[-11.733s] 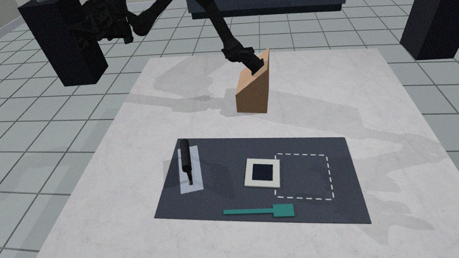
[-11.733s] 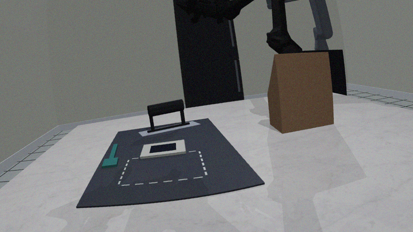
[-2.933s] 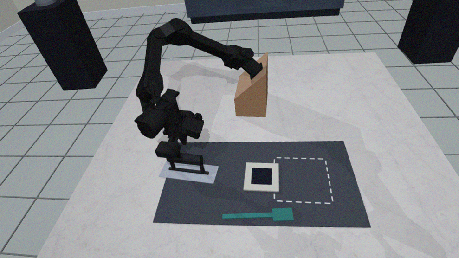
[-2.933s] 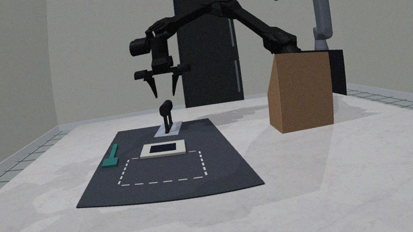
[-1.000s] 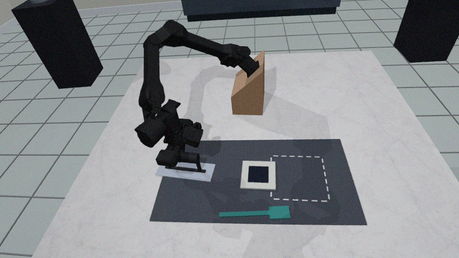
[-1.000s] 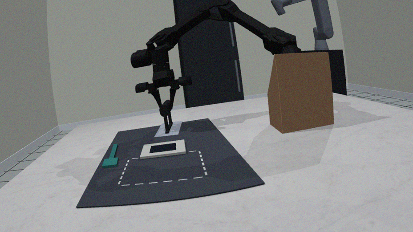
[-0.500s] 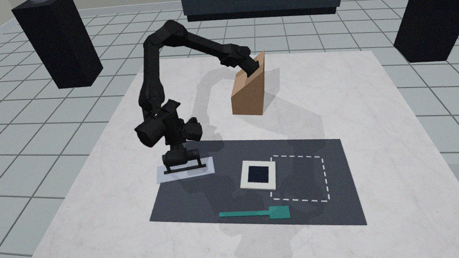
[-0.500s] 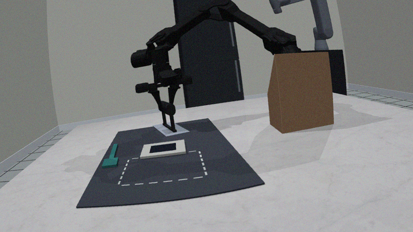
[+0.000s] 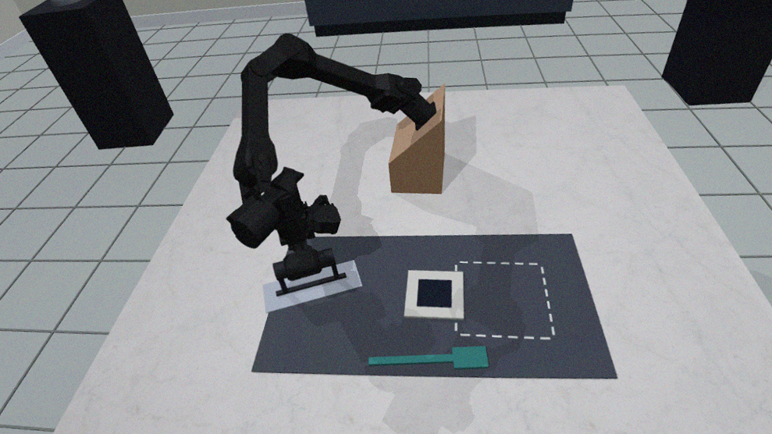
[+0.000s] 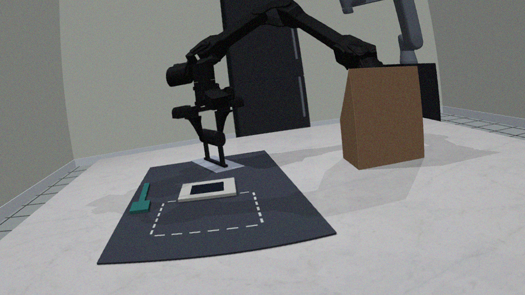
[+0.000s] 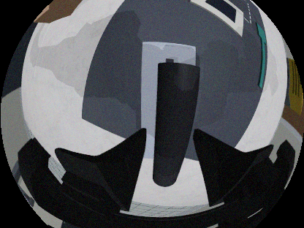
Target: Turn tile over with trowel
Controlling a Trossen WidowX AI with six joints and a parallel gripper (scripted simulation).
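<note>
The trowel lies 1 cm behind my gripper tip, 2 cm to the left of it and 3 cm below it. The rest, counted from my gripper tip: dark mat 4 cm ahead, 24 cm to the left, 8 cm below; tile 4 cm ahead, 26 cm to the left, 6 cm below; teal flat tool 18 cm ahead, 26 cm to the left, 6 cm below.
</note>
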